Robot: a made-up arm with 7 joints. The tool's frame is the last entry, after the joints.
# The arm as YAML. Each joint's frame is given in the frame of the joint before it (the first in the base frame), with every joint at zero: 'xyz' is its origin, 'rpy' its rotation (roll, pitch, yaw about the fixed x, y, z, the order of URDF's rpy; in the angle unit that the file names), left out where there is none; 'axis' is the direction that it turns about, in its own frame. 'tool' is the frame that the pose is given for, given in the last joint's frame.
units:
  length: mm
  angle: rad
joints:
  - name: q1
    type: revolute
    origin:
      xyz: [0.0, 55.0, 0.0]
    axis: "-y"
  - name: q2
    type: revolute
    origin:
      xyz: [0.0, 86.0, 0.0]
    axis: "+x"
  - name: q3
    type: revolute
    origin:
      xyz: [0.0, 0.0, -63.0]
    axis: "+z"
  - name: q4
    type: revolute
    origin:
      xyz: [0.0, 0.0, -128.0]
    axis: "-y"
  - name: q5
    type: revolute
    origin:
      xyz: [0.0, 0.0, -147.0]
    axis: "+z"
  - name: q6
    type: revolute
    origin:
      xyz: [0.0, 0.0, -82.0]
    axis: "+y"
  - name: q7
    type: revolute
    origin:
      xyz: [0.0, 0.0, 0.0]
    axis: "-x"
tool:
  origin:
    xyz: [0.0, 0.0, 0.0]
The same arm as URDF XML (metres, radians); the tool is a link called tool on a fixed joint. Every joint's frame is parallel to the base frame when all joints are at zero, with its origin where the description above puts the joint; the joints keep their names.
<robot name="arm">
<link name="base_link"/>
<link name="link1"/>
<link name="link2"/>
<link name="link3"/>
<link name="link4"/>
<link name="link5"/>
<link name="link6"/>
<link name="link7"/>
<link name="tool"/>
<joint name="q1" type="continuous"><parent link="base_link"/><child link="link1"/><origin xyz="0 0.055 0"/><axis xyz="0 -1 0"/></joint>
<joint name="q2" type="continuous"><parent link="link1"/><child link="link2"/><origin xyz="0 0.086 0"/><axis xyz="1 0 0"/></joint>
<joint name="q3" type="continuous"><parent link="link2"/><child link="link3"/><origin xyz="0 0 -0.063"/><axis xyz="0 0 1"/></joint>
<joint name="q4" type="continuous"><parent link="link3"/><child link="link4"/><origin xyz="0 0 -0.128"/><axis xyz="0 -1 0"/></joint>
<joint name="q5" type="continuous"><parent link="link4"/><child link="link5"/><origin xyz="0 0 -0.147"/><axis xyz="0 0 1"/></joint>
<joint name="q6" type="continuous"><parent link="link5"/><child link="link6"/><origin xyz="0 0 -0.082"/><axis xyz="0 1 0"/></joint>
<joint name="q7" type="continuous"><parent link="link6"/><child link="link7"/><origin xyz="0 0 0"/><axis xyz="-1 0 0"/></joint>
<joint name="tool_joint" type="fixed"><parent link="link7"/><child link="tool"/><origin xyz="0 0 0"/></joint>
</robot>

